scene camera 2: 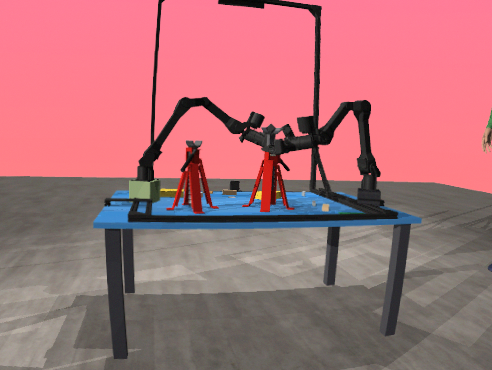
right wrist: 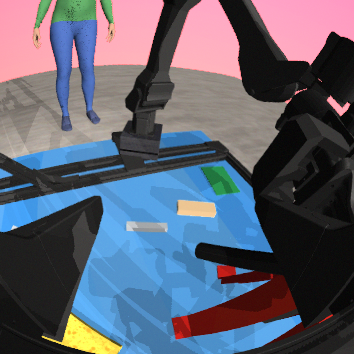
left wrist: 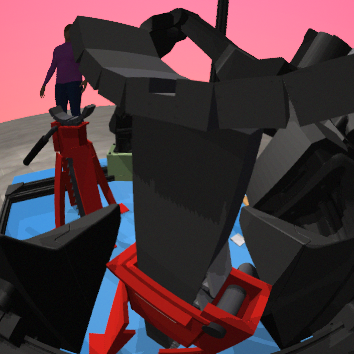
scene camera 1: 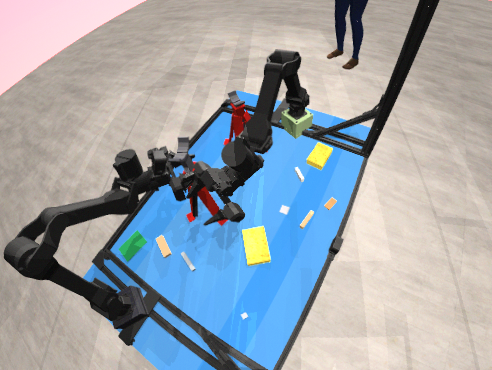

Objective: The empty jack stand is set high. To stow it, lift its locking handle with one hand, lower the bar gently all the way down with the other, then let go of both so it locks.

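The red jack stand (scene camera 1: 209, 199) (scene camera 2: 268, 182) (left wrist: 150, 300) (right wrist: 240, 307) stands upright at the table's middle. Its dark bar (left wrist: 185, 175) rises from the red collar, with a few teeth showing beside it, and carries a wide saddle (scene camera 1: 183, 145). My left gripper (scene camera 1: 184, 167) (left wrist: 181, 213) is shut on the bar, a finger on each side below the saddle. The black locking handle (scene camera 2: 283, 164) (right wrist: 232, 255) sticks out from the stand. My right gripper (scene camera 1: 200, 220) (right wrist: 180, 203) is open beside the stand; in the right wrist view the handle's free end shows between its fingers, its root behind one finger.
A second red jack stand (scene camera 1: 239, 120) (scene camera 2: 196, 185) (left wrist: 82, 175) stands nearby. A yellow sponge (scene camera 1: 256, 245), a green block (scene camera 1: 132, 245) (right wrist: 220, 180), a tan block (scene camera 1: 163, 246) (right wrist: 196, 208) and a grey bar (scene camera 1: 188, 261) (right wrist: 146, 227) lie on the blue table. Both arms are close together.
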